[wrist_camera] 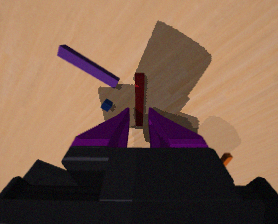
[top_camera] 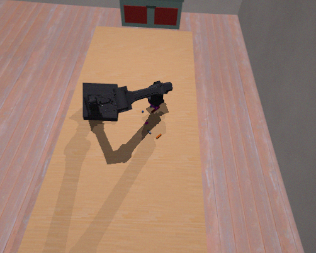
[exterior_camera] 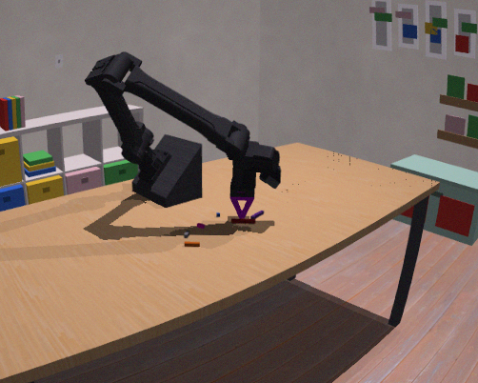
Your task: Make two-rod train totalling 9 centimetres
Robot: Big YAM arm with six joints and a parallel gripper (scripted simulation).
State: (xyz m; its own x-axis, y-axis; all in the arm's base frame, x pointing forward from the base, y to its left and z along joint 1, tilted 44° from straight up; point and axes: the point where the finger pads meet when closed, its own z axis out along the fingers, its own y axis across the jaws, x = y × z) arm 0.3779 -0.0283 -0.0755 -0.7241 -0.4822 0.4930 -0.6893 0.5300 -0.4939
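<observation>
The red rod is 20 mm below my hand. From my hand the other things lie so: purple rod: 70 mm to the left, 20 mm below; then blue rod: 30 mm behind, 30 mm to the left, 20 mm below; then magenta rod: 50 mm behind, 110 mm to the right, 20 mm below.
</observation>
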